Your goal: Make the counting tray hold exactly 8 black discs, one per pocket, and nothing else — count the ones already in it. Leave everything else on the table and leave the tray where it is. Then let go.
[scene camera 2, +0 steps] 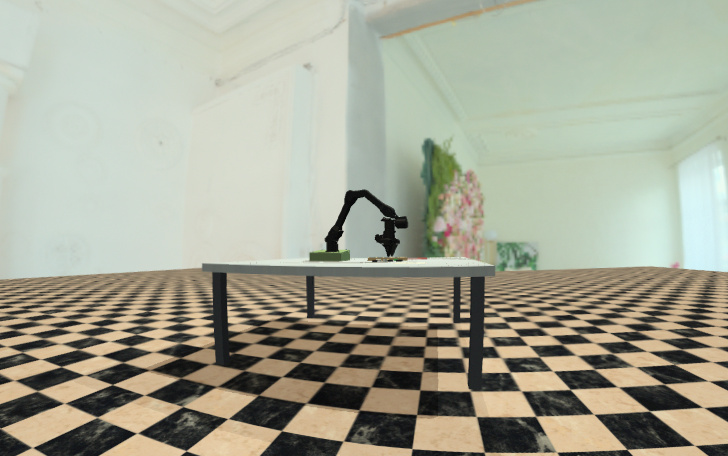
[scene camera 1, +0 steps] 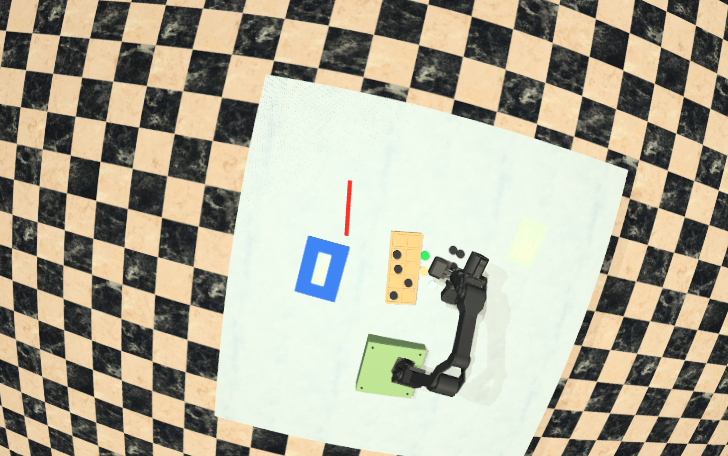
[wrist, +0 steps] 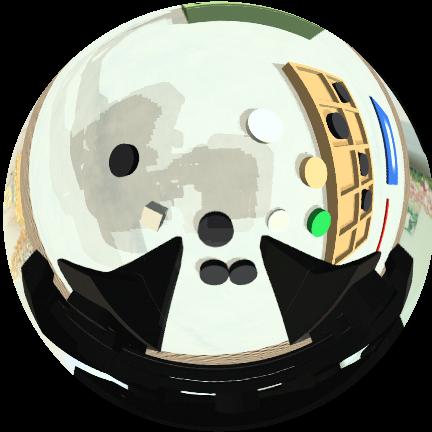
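Note:
A tan disc rests on the table, and a tan counting tray and the gripper are in view too. The wrist view also shows the gripper.

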